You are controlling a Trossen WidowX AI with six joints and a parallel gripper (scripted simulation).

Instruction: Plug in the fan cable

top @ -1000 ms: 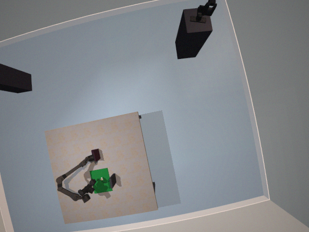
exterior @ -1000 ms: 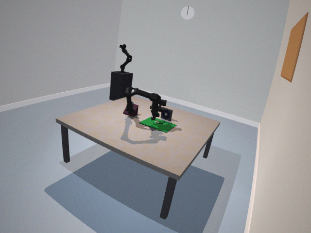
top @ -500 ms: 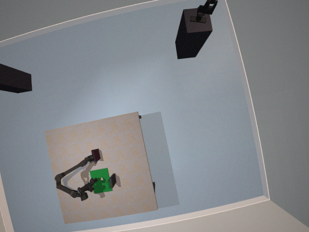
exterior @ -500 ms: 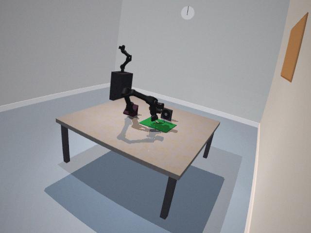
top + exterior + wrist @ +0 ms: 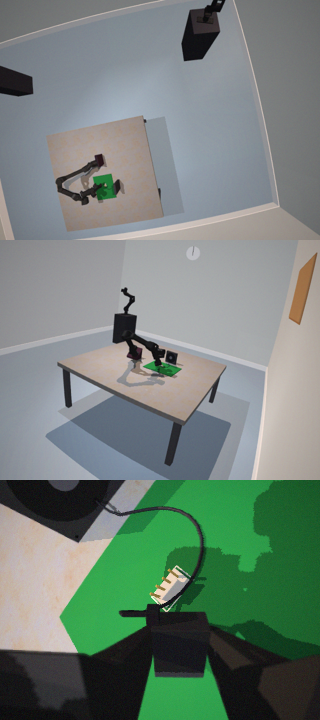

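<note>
My gripper tip is 4 cm to the right of the white four-pin fan header, 4 cm above it and 1 cm short of it. Also, from my gripper tip: green board (5 cm below, 4 cm ahead, 2 cm to the left); then black fan (20 cm to the left, 2 cm ahead, 2 cm above); then dark fan plug (1 cm to the right, 1 cm behind).
</note>
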